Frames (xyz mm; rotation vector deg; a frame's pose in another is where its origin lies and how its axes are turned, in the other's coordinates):
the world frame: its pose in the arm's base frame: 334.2 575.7 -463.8 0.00 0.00 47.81
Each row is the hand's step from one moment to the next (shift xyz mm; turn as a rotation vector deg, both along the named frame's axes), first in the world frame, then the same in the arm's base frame.
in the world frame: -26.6 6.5 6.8 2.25 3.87 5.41
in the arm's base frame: -22.7 -15.3 6.8 -1.36 4.27 5.41
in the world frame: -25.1 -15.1 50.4 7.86 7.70 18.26
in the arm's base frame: -5.7 -28.7 50.4 -0.43 10.99 18.26
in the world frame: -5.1 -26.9 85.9 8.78 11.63 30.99
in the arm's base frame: 16.5 -21.8 85.9 -2.72 14.32 30.99
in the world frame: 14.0 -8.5 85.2 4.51 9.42 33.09
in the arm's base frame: 15.7 4.7 85.2 -3.95 9.67 33.09
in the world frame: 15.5 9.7 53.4 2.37 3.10 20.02
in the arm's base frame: 3.2 18.0 53.4 -0.71 3.84 20.02
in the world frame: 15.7 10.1 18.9 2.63 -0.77 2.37
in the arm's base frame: 3.1 18.4 18.9 2.34 1.43 2.37
